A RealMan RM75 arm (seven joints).
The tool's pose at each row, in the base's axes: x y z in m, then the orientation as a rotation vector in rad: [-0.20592 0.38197 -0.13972 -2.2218 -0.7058 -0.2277]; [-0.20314 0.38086 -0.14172 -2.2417 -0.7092 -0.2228]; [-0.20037 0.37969 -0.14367 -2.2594 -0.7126 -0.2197]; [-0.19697 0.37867 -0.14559 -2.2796 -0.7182 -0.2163]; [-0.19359 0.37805 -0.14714 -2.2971 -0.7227 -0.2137]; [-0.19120 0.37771 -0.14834 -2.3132 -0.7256 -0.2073]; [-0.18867 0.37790 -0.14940 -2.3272 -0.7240 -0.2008]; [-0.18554 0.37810 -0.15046 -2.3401 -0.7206 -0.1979]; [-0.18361 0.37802 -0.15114 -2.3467 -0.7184 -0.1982]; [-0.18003 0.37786 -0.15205 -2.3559 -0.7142 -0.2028]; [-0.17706 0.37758 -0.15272 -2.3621 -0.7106 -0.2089]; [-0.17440 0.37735 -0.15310 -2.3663 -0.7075 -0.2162]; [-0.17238 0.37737 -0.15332 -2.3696 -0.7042 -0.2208]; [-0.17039 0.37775 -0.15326 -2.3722 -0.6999 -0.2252]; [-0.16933 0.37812 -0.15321 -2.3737 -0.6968 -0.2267]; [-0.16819 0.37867 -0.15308 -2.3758 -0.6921 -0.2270]
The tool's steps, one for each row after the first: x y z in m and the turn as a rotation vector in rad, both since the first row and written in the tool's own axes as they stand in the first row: [0.00110 0.00341 0.00039 -0.0176 -0.0099 0.0022]; [0.00219 0.00681 0.00070 -0.0336 -0.0179 0.0034]; [0.00387 0.01046 0.00106 -0.0522 -0.0276 0.0036]; [0.00584 0.01365 0.00146 -0.0684 -0.0356 0.0038]; [0.00723 0.01591 0.00189 -0.0820 -0.0452 0.0062]; [0.00902 0.01788 0.00260 -0.0931 -0.0526 0.0113]; [0.01130 0.02018 0.00328 -0.1040 -0.0567 0.0164]; [0.01262 0.02172 0.00357 -0.1099 -0.0574 0.0187]; [0.01518 0.02437 0.00386 -0.1192 -0.0554 0.0215]; [0.01728 0.02659 0.00393 -0.1262 -0.0518 0.0230]; [0.01925 0.02843 0.00387 -0.1317 -0.0471 0.0235]; [0.02086 0.02968 0.00391 -0.1356 -0.0438 0.0249]; [0.02269 0.03054 0.00403 -0.1387 -0.0401 0.0269]; [0.02374 0.03089 0.00420 -0.1402 -0.0384 0.0287]; [0.02496 0.03114 0.00445 -0.1416 -0.0372 0.0322]
